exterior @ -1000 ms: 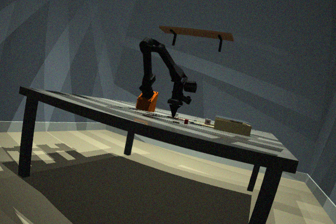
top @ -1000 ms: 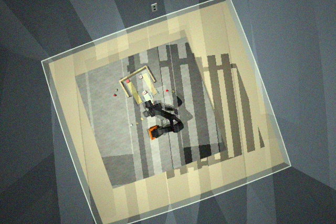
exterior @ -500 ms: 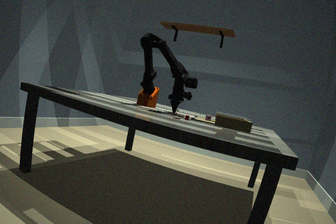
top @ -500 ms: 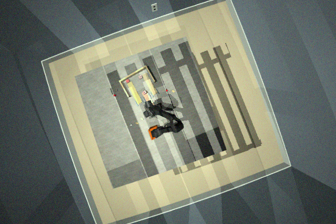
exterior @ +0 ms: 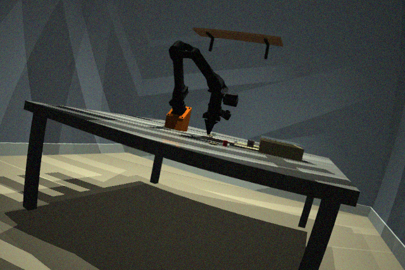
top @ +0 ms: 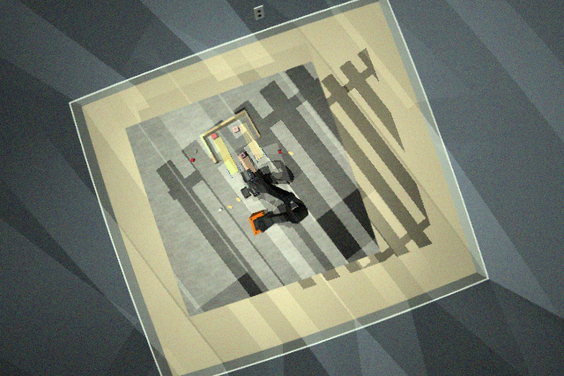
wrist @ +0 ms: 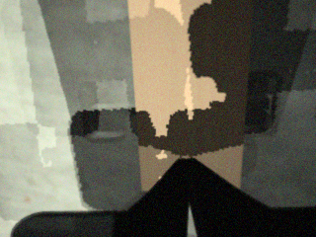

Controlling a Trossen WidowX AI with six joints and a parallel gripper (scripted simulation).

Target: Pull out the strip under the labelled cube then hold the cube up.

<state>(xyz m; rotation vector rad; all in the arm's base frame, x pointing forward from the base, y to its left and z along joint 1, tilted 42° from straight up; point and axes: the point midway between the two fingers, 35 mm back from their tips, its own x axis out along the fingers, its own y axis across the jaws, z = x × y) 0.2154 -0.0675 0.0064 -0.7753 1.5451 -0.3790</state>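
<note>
Right now the peach strip is 100 mm ahead of my gripper tip, 20 mm to the left of it and 10 mm below it.
</note>
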